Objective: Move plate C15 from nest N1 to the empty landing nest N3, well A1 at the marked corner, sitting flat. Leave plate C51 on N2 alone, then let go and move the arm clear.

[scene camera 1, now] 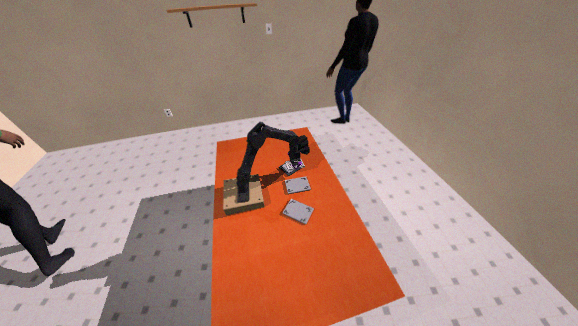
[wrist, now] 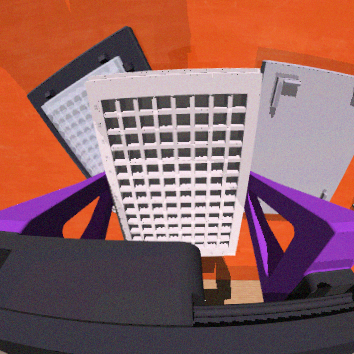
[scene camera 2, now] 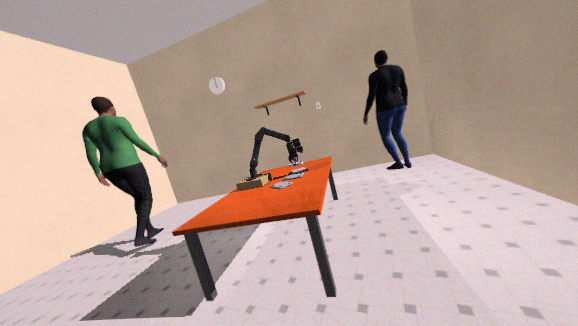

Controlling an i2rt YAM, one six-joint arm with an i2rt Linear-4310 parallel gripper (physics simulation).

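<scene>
My gripper (scene camera 1: 299, 162) (scene camera 2: 295, 160) (wrist: 178, 177) is shut on a white many-welled plate (wrist: 175, 160), apparently C15, holding it by its long sides above the table. In the wrist view it overlaps a dark nest (wrist: 131, 47) and a grey nest (wrist: 305, 135). A paler plate (wrist: 75, 117), apparently C51, lies on the dark nest. The grey nest, the middle one in the scene views (scene camera 1: 298, 185) (scene camera 2: 294, 176), bears no plate. Another bare grey nest (scene camera 1: 298, 211) (scene camera 2: 282, 185) lies farther from the gripper. Nest labels and the held plate's well A1 cannot be read.
The arm stands on a wooden base block (scene camera 1: 243, 205) (scene camera 2: 254, 182) beside the nests on the orange table (scene camera 1: 280, 270) (scene camera 2: 260, 205). One person (scene camera 1: 357, 45) (scene camera 2: 391, 90) stands beyond the table. Another person (scene camera 2: 114, 145) in green stands at the left.
</scene>
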